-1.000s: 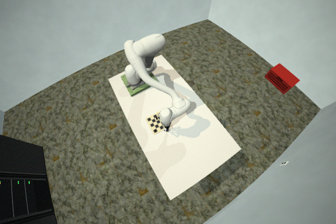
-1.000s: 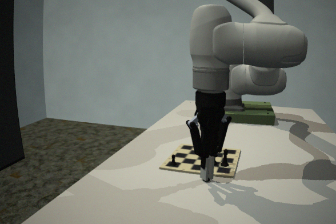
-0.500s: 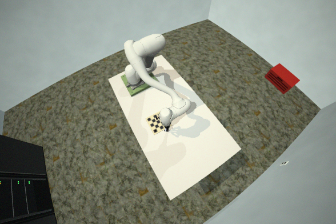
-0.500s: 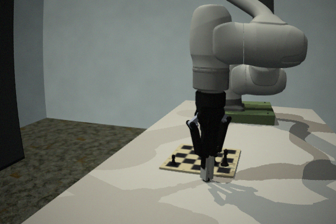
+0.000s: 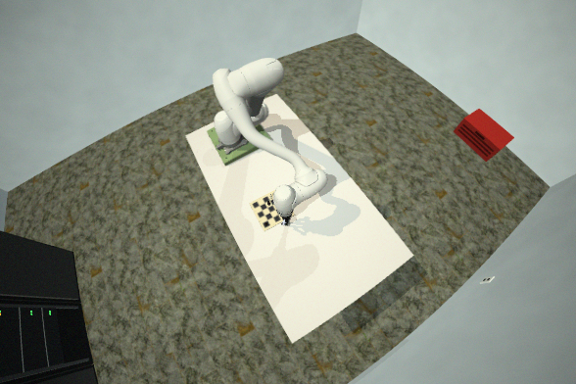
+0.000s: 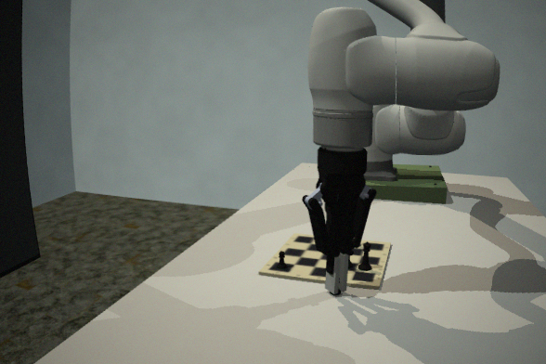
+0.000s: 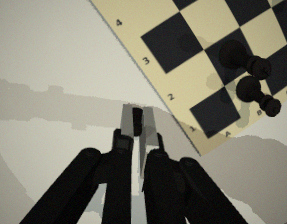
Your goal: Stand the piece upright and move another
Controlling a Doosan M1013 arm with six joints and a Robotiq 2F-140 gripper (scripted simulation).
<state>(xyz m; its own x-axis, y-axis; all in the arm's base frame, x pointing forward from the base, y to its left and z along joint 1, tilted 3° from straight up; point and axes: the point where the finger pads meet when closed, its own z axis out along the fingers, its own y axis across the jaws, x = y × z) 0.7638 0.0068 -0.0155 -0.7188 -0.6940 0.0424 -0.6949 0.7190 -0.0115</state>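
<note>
Right now my hand is 220 mm past the white piece, 10 mm to the right of it and 10 mm above it. The rest, counted from my hand: chessboard 140 mm behind, 30 mm to the right, 40 mm below; black rook 180 mm behind, 30 mm to the right, 20 mm below.
</note>
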